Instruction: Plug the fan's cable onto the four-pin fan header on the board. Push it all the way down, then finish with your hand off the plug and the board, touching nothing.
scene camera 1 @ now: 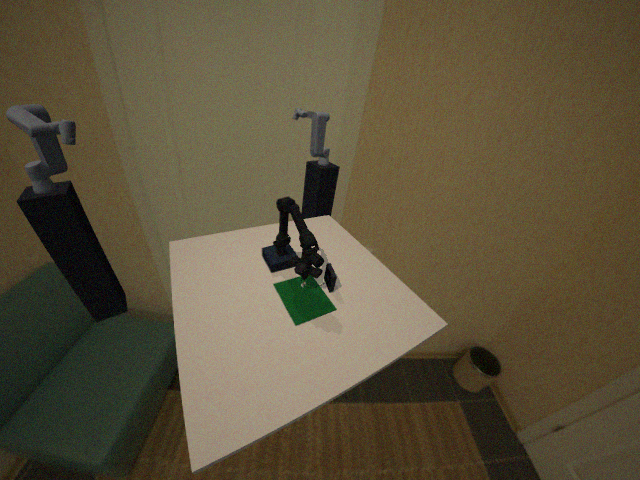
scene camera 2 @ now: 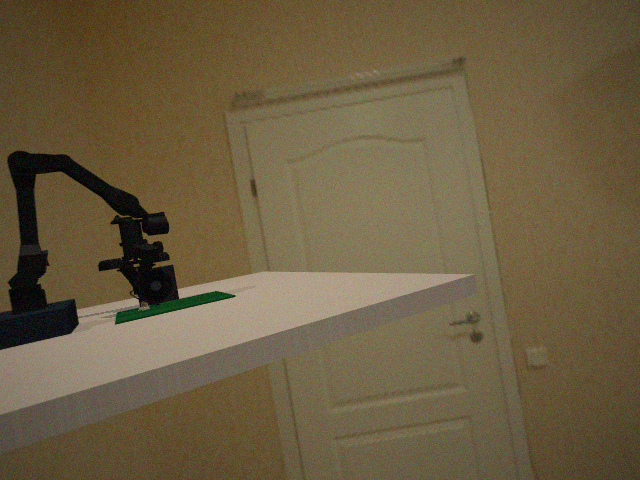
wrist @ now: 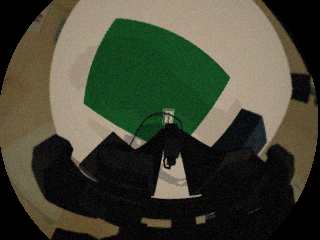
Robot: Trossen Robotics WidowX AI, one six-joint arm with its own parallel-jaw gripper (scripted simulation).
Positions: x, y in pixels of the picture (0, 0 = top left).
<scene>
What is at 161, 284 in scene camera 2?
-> A black fan.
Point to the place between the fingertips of my gripper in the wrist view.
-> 171, 131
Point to a black fan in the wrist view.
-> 92, 165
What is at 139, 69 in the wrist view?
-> A green board.
</scene>
